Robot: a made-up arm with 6 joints. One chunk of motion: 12 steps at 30 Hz.
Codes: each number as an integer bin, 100 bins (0 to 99) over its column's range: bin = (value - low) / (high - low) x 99, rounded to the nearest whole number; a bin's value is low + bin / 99 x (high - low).
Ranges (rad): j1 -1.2..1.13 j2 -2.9..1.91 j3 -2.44..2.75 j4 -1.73..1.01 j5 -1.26..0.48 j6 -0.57..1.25
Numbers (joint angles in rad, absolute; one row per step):
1: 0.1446 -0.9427 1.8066 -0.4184 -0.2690 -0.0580
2: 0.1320 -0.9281 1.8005 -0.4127 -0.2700 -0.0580
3: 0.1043 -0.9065 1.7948 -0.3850 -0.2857 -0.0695
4: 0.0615 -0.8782 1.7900 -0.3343 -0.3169 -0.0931
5: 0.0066 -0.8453 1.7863 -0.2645 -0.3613 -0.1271
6: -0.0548 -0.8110 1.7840 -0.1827 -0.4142 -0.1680
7: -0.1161 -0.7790 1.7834 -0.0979 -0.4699 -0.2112
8: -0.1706 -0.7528 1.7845 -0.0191 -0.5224 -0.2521
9: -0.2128 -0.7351 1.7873 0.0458 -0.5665 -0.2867
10: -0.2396 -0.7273 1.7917 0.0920 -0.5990 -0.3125
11: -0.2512 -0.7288 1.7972 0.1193 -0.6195 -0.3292
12: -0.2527 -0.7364 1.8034 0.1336 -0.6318 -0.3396
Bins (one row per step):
1: 57 40 81 47 56 28
2: 57 41 81 48 56 28
3: 55 41 81 49 55 27
4: 54 42 81 50 54 26
5: 51 42 81 53 51 24
6: 49 43 81 56 48 22
7: 46 44 81 59 45 20
8: 44 44 81 62 42 17
9: 42 45 81 64 39 15
10: 41 45 81 66 38 14
11: 40 45 81 67 36 13
12: 40 45 81 67 36 13

